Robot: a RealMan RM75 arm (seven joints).
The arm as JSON. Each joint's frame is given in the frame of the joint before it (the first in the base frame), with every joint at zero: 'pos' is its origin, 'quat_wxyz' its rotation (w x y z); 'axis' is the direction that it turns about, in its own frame. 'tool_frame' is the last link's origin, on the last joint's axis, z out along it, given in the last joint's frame.
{
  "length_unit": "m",
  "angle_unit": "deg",
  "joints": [
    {
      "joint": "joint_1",
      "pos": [
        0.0,
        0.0,
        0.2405
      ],
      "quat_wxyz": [
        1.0,
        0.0,
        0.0,
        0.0
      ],
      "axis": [
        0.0,
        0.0,
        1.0
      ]
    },
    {
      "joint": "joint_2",
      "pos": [
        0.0,
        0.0,
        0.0
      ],
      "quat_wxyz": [
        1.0,
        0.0,
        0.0,
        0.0
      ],
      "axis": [
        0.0,
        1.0,
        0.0
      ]
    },
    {
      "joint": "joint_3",
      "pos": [
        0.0,
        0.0,
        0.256
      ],
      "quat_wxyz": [
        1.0,
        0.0,
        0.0,
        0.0
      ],
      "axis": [
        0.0,
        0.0,
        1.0
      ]
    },
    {
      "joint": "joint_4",
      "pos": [
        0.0,
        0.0,
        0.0
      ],
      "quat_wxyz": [
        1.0,
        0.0,
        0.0,
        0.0
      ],
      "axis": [
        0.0,
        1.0,
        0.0
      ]
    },
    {
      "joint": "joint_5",
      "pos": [
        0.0,
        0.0,
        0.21
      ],
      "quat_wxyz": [
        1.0,
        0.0,
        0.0,
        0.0
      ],
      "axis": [
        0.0,
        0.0,
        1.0
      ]
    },
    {
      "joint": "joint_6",
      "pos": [
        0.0,
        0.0,
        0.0
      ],
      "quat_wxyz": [
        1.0,
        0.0,
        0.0,
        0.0
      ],
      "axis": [
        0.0,
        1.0,
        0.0
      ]
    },
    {
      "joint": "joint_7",
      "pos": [
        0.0,
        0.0,
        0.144
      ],
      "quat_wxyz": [
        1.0,
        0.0,
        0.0,
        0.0
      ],
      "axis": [
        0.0,
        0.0,
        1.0
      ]
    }
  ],
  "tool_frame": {
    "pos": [
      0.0,
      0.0,
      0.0
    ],
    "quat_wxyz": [
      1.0,
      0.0,
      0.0,
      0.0
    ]
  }
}
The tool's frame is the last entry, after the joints.
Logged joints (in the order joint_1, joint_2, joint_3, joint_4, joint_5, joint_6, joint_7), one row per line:
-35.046, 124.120, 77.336, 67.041, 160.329, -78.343, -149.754
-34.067, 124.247, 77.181, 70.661, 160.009, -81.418, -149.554
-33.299, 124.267, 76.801, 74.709, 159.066, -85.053, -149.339
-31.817, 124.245, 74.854, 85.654, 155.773, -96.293, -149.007
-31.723, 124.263, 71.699, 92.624, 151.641, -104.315, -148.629
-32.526, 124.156, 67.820, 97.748, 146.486, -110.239, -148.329
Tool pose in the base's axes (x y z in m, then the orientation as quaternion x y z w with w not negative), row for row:
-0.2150, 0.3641, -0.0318, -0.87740, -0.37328, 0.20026, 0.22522
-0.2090, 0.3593, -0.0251, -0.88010, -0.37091, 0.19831, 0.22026
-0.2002, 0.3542, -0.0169, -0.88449, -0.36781, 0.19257, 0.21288
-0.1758, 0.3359, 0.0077, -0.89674, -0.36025, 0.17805, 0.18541
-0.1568, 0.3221, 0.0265, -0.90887, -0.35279, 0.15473, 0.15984
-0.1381, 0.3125, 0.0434, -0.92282, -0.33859, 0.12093, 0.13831
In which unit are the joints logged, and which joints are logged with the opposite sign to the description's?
The joints are logged in degrees. Opposite sign: joint_2, joint_6.
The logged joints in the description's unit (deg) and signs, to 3 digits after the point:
-35.046, -124.120, 77.336, 67.041, 160.329, 78.343, -149.754
-34.067, -124.247, 77.181, 70.661, 160.009, 81.418, -149.554
-33.299, -124.267, 76.801, 74.709, 159.066, 85.053, -149.339
-31.817, -124.245, 74.854, 85.654, 155.773, 96.293, -149.007
-31.723, -124.263, 71.699, 92.624, 151.641, 104.315, -148.629
-32.526, -124.156, 67.820, 97.748, 146.486, 110.239, -148.329

